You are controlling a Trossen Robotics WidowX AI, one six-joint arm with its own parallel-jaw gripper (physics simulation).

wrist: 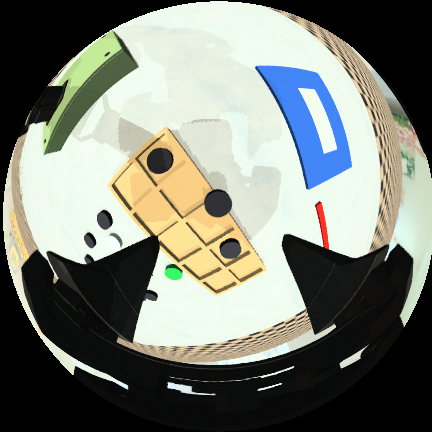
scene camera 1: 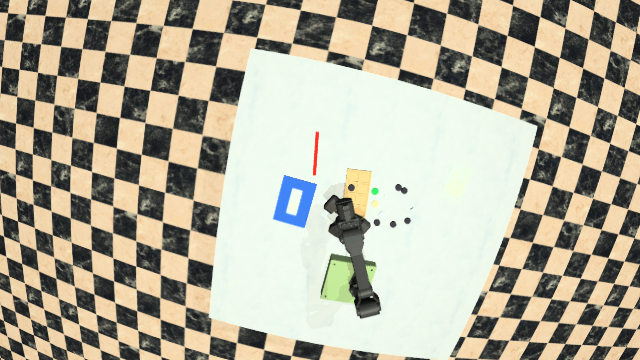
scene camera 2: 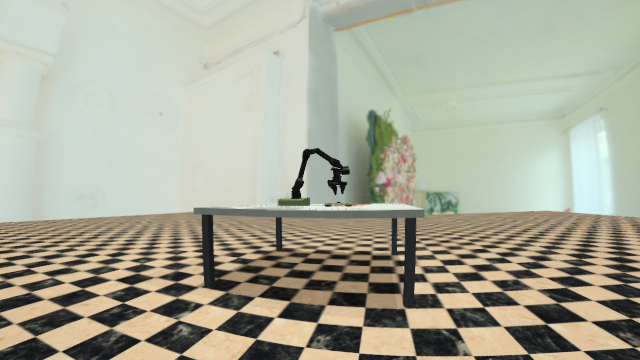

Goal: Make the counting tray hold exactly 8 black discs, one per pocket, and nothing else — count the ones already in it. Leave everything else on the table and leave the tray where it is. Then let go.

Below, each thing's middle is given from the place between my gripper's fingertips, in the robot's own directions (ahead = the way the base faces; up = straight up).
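Relative to the tan counting tray (scene camera 1: 361, 179), my gripper is 30 mm short of it, 30 mm to the left of it and 80 mm above it.
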